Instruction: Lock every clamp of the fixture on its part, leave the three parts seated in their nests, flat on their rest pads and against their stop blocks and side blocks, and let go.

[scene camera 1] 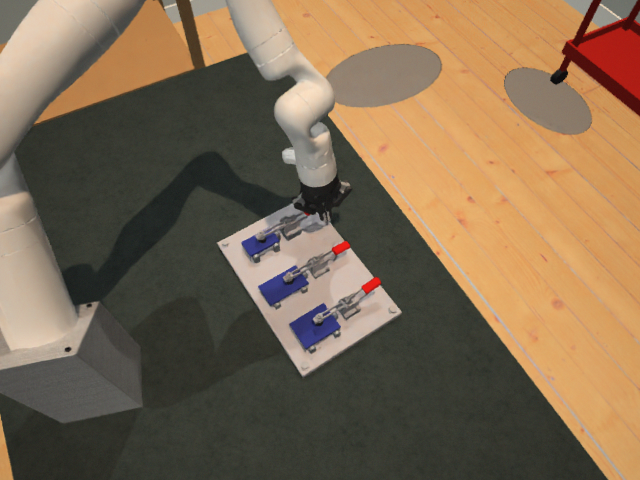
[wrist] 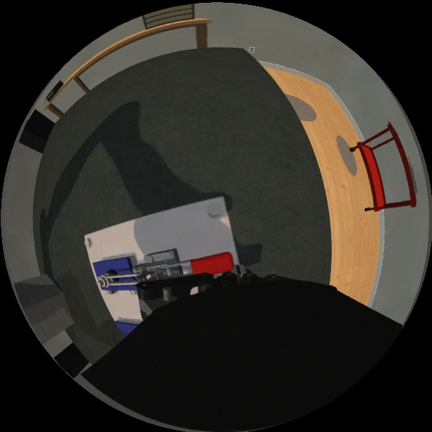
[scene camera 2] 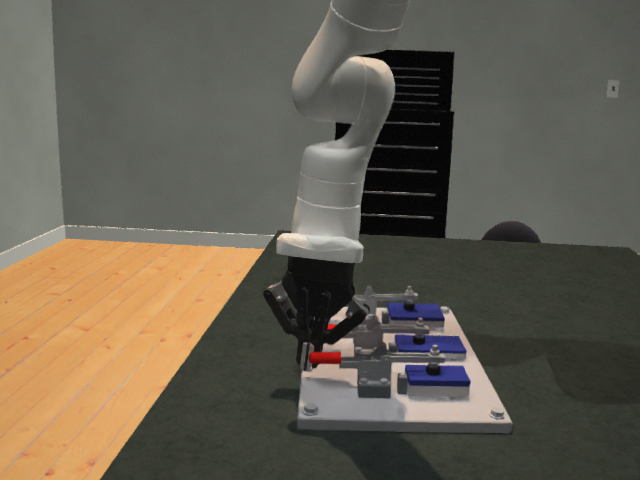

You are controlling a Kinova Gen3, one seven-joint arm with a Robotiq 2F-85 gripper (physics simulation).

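Places are measured from the arm's base along level axes (x right, y down, z ahead), in centimetres.
Pixels of known places: gripper, between the fingertips: (scene camera 1: 326,218) (scene camera 2: 307,368); arm's base, origin of its link: (scene camera 1: 45,329).
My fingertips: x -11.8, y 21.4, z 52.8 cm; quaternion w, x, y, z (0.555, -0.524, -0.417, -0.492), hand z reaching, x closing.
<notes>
For each thing: its middle in the pictures, then the offset to it from my fingertips. "spot": a spot on its surface instead.
- fixture plate, middle of its body: (scene camera 2: 390,357) (scene camera 1: 305,277) dx +9.9, dy +2.4, dz -9.9 cm
- middle part, middle of its body: (scene camera 2: 429,346) (scene camera 1: 283,285) dx +10.5, dy +0.5, dz -15.1 cm
- far part, middle of its body: (scene camera 2: 414,314) (scene camera 1: 315,326) dx +21.4, dy +0.3, dz -13.4 cm
- nearest red handle, a spot on its surface: (scene camera 2: 325,357) spot: dx -2.7, dy -2.9, dz -2.4 cm
- middle red handle, middle of its body: (scene camera 1: 340,248) dx +8.9, dy -1.5, dz -1.3 cm
- far red handle, middle of its body: (scene camera 1: 370,285) dx +19.9, dy -3.0, dz -0.4 cm
The fixture plate (scene camera 1: 361,330) (scene camera 2: 403,426) (wrist: 175,220) carries three blue parts, each under a clamp. The part nearest scene camera 2 (scene camera 1: 253,248) (scene camera 2: 449,375) (wrist: 122,262), the middle part (scene camera 1: 273,290) (scene camera 2: 447,343) and the far part (scene camera 1: 305,333) (scene camera 2: 429,311) look flat. Their clamp arms lie about level, with tips down on the parts. My gripper (scene camera 1: 324,219) (scene camera 2: 309,364) (wrist: 235,273) is shut and empty, by the outer end of the nearest red handle (scene camera 2: 325,357) (wrist: 212,263), which is low and level. Whether they touch is unclear. Rest pads and some block contacts are hidden.
The middle red handle (scene camera 1: 341,248) and far red handle (scene camera 1: 371,285) stick out along the plate's floor-side edge. Corner bolts (scene camera 1: 392,310) (scene camera 2: 496,413) stand on the plate. The robot's base block (scene camera 1: 103,361) is beyond the parts. A red cart (scene camera 1: 602,64) stands on the floor.
</notes>
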